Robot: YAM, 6 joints.
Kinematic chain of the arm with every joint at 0, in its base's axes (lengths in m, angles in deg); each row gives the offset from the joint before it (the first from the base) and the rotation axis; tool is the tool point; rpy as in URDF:
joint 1: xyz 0 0 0.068 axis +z
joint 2: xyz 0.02 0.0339 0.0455 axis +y
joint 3: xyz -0.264 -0.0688 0 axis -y
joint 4: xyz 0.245 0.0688 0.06 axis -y
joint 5: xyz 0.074 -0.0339 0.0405 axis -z
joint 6: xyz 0.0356 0 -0.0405 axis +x
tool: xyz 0 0 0 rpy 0 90 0
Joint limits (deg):
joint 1: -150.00..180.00
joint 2: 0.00..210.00
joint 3: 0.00..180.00
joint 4: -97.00..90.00
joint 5: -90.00..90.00
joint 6: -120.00..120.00
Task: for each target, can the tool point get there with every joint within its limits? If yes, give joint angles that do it. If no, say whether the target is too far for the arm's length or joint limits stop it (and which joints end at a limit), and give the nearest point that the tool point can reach.
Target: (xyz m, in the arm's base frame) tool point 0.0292 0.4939 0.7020
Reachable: no: too far | nearest point 0.0244 0.4122 0.6006 | short by 0.130 m
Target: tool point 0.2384 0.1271 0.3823
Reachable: yes | joints 35.35 73.26 70.84 -21.22 74.13 62.85
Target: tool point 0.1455 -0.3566 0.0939
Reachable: yes | joints -64.47 121.91 73.46 -31.60 38.92 60.99
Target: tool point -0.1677 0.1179 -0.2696
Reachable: yes | joints 137.23 192.59 86.20 -24.17 -50.17 -54.72
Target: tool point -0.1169 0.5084 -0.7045
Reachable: no: too far | nearest point -0.0857 0.3727 -0.3547 | short by 0.376 m
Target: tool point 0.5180 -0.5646 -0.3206
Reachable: no: too far | nearest point 0.3794 -0.4135 -0.2009 | short by 0.237 m
